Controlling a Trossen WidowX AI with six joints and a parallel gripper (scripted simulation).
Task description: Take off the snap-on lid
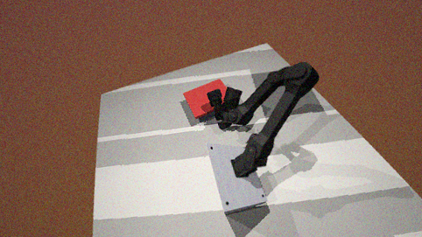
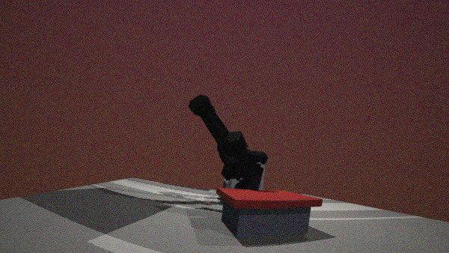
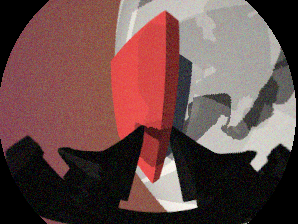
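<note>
Right now the lid is 80 mm ahead of my gripper tip and 20 mm to the left of it. Round my gripper tip: storage box (80 mm ahead, 40 mm below, 20 mm to the left).
</note>
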